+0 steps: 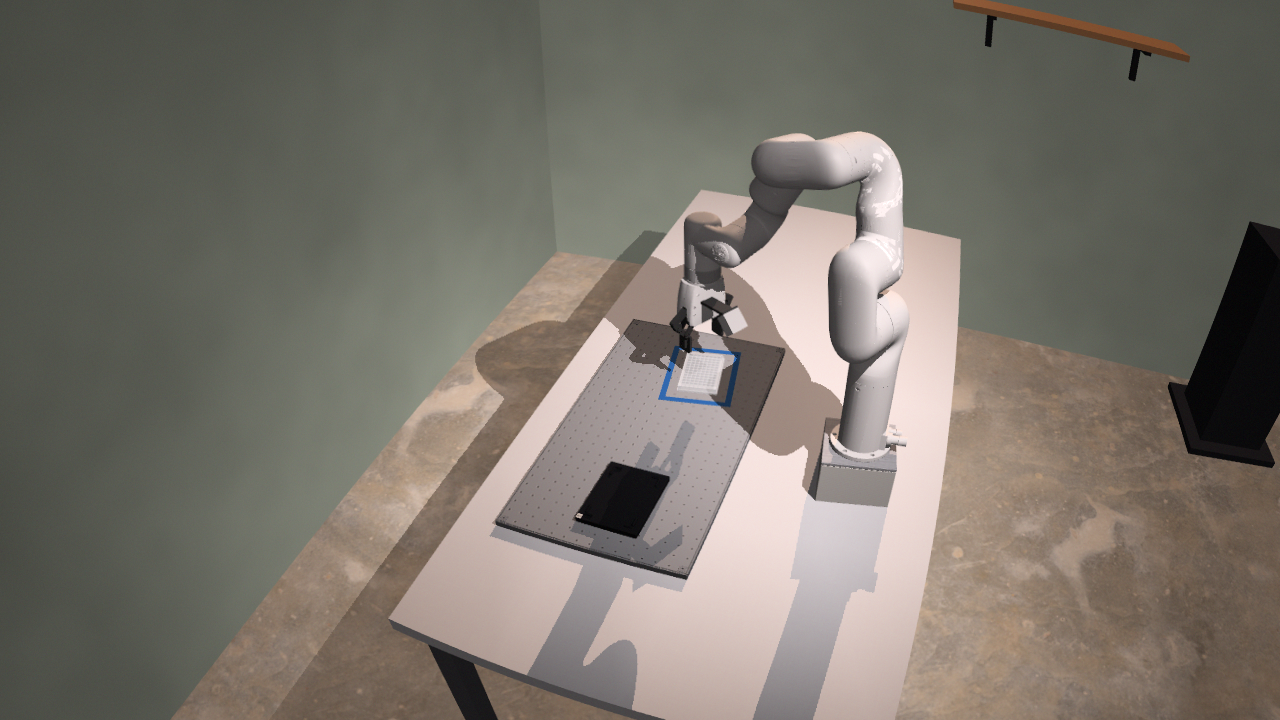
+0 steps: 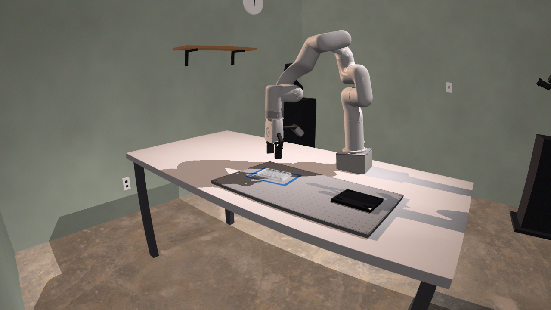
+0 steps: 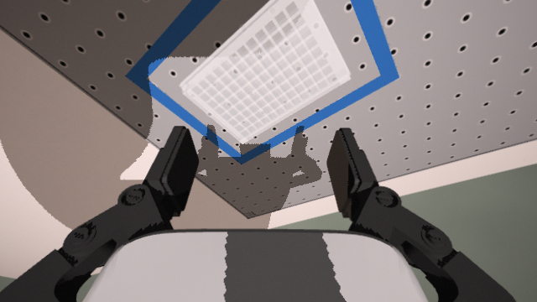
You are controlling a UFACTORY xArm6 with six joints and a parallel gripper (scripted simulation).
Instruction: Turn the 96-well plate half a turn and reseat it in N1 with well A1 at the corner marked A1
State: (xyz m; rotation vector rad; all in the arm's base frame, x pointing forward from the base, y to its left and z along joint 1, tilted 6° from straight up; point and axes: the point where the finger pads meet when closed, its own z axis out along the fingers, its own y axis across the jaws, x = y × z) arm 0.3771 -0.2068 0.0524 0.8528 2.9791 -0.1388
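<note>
Now: hand 90 mm above the clear 96-well plate. The rest, counted from my hand: white A1 label: 100 mm ahead, 480 mm to the left, 90 mm below; then black plate nest N1: 40 mm ahead, 410 mm to the left, 90 mm below.
</note>
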